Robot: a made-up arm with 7 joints. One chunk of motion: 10 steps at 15 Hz.
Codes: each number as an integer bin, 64 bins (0 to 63) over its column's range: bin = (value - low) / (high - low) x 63, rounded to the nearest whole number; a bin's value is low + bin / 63 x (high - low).
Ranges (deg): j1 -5.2..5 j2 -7.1..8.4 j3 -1.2..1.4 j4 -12.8..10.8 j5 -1.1..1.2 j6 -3.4..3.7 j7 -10..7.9
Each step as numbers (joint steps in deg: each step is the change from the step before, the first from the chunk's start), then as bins.
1 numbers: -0.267 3.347 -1.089 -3.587 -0.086 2.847 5.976
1 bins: 30 42 3 25 28 55 56
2 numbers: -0.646 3.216 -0.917 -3.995 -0.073 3.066 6.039
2 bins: 28 42 7 24 28 57 56
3 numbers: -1.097 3.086 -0.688 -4.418 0.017 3.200 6.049
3 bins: 25 41 12 22 31 59 56
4 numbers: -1.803 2.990 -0.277 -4.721 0.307 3.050 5.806
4 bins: 21 41 22 22 39 57 56
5 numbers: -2.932 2.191 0.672 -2.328 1.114 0.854 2.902
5 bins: 14 38 45 28 61 38 45
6 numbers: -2.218 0.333 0.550 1.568 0.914 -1.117 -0.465
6 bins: 18 30 42 38 55 20 34
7 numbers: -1.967 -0.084 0.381 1.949 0.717 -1.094 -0.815
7 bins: 20 29 38 39 50 20 32
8 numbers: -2.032 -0.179 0.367 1.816 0.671 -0.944 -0.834
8 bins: 20 28 38 39 49 22 32
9 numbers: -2.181 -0.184 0.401 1.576 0.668 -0.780 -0.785
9 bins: 19 28 39 38 48 23 32
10 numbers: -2.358 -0.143 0.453 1.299 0.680 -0.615 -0.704
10 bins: 18 28 40 38 49 25 33
